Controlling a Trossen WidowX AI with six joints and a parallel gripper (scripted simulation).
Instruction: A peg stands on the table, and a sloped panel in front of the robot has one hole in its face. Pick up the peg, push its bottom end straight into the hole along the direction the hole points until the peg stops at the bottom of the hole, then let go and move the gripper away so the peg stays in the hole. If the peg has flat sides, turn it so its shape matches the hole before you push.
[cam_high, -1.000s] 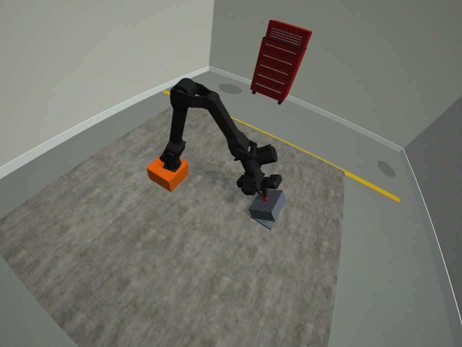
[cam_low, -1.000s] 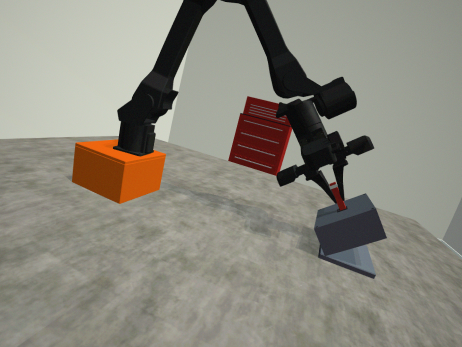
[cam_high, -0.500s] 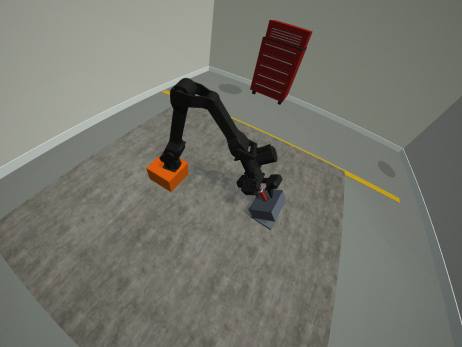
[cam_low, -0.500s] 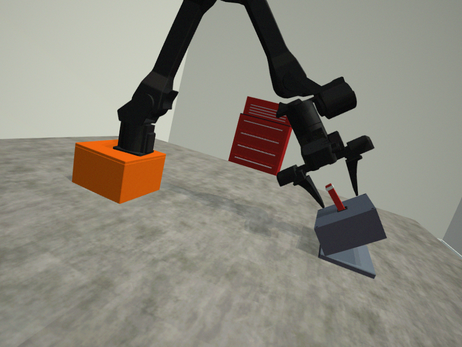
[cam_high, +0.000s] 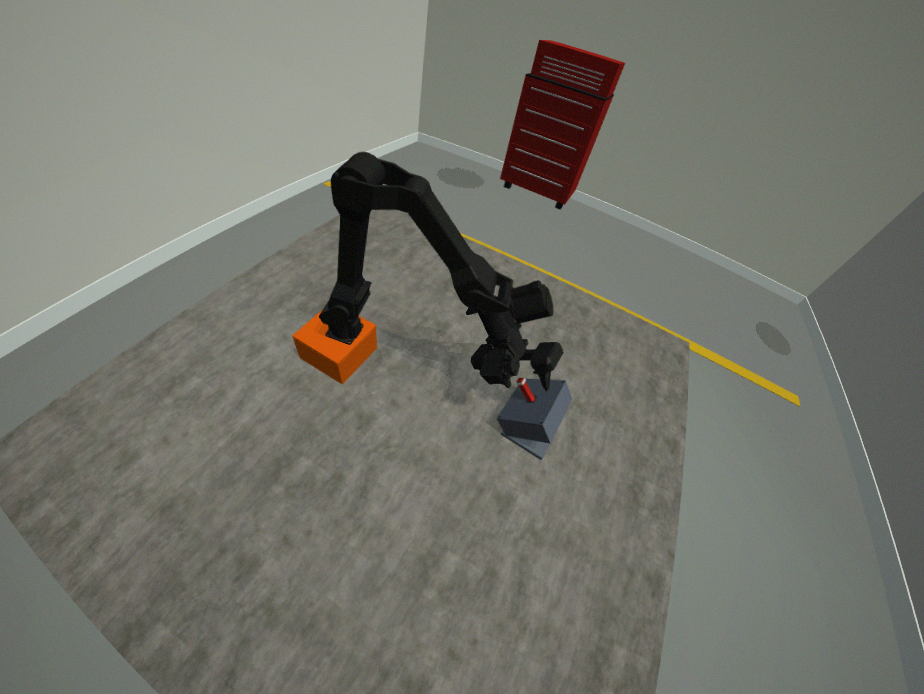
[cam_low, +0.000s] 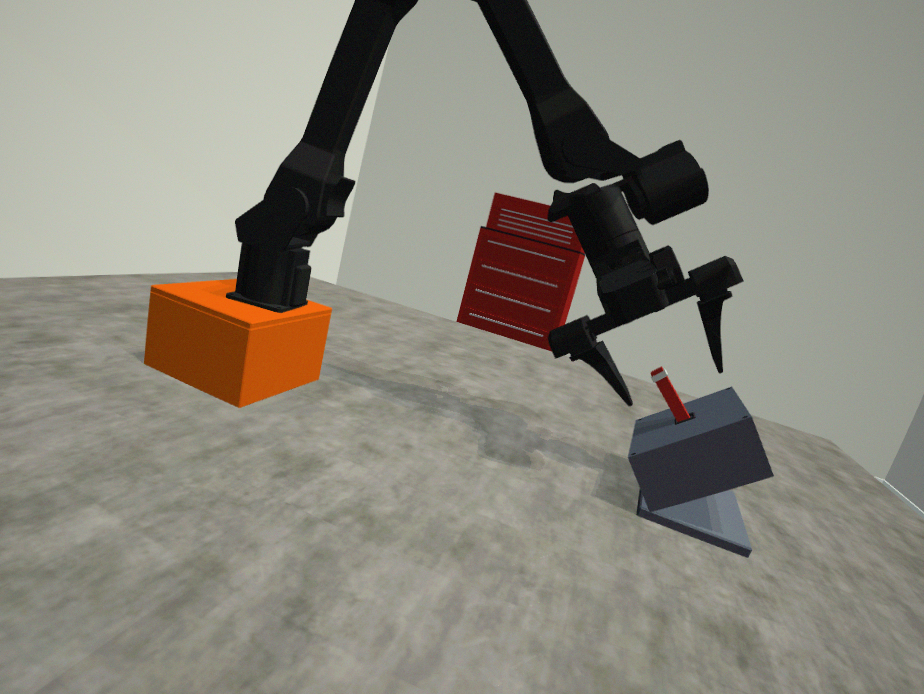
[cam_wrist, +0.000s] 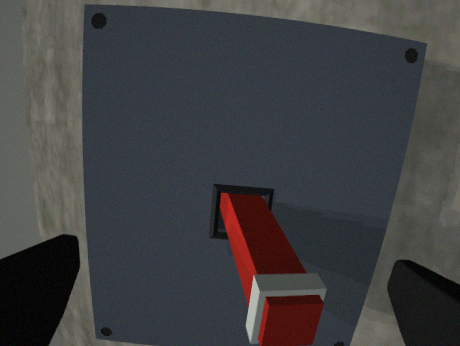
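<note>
The red square peg is 10 mm behind my gripper tip. Round my gripper tip: grey sloped panel block: 30 mm ahead, 10 mm to the right, 50 mm below.
</note>
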